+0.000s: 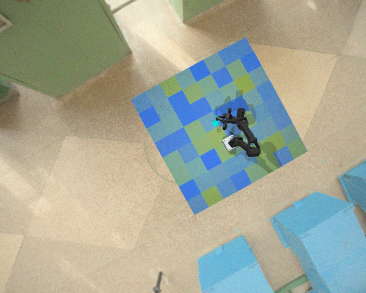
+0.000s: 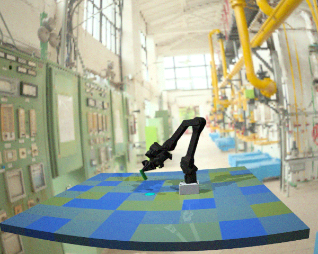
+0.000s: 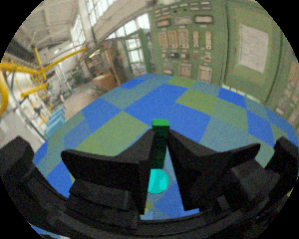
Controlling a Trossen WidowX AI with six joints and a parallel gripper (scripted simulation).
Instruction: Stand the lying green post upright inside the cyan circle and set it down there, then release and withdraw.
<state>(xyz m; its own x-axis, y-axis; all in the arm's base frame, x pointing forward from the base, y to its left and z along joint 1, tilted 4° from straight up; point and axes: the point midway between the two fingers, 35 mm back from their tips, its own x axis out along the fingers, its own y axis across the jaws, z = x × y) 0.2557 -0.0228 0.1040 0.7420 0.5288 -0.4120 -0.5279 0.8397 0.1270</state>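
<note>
The cyan circle lies 30 mm behind my gripper tip and 140 mm below it. Round my gripper tip: green post (10 mm behind, 20 mm below).
</note>
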